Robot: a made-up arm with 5 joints.
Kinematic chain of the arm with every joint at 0, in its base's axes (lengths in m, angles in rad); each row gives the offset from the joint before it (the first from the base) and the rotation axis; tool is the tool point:
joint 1: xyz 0 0 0.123 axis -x
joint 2: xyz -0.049 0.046 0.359 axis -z
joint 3: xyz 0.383 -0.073 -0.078 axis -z
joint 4: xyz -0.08 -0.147 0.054 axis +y
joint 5: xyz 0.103 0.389 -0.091 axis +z
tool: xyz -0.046 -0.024 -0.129
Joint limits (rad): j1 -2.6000..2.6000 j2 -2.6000..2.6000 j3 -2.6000..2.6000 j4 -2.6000..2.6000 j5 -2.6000..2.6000
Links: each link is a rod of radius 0.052 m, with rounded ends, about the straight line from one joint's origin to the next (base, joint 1, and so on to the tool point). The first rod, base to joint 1, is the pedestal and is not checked.
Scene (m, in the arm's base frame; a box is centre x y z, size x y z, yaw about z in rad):
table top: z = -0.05
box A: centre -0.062 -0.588 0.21 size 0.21 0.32 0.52 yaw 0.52
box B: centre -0.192 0.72 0 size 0.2 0.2 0.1 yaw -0.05
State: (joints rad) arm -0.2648 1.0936 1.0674 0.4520 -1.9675
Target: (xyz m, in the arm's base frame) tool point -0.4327 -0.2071 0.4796
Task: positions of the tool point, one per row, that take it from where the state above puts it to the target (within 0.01 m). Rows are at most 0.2 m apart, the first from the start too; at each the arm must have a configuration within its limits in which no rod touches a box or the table.
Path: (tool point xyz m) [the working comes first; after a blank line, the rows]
Joints at the target: 0.8110 2.5630 0.8605 0.3343 -1.9275
Straight joint move there: touches box A.

1: 0.3218 -0.4133 0.2302
2: 0.2873 -0.3585 0.3444
3: 0.2513 -0.2709 0.4341
4: 0.2141 -0.1608 0.4897
5: 0.1760 -0.0414 0.5061
6: 0.1374 0.0733 0.4832
7: 0.0286 -0.0094 0.5649
8: -0.1131 -0.1023 0.5945
9: -0.2734 -0.1777 0.5634
10: -0.4327 -0.2071 0.4796

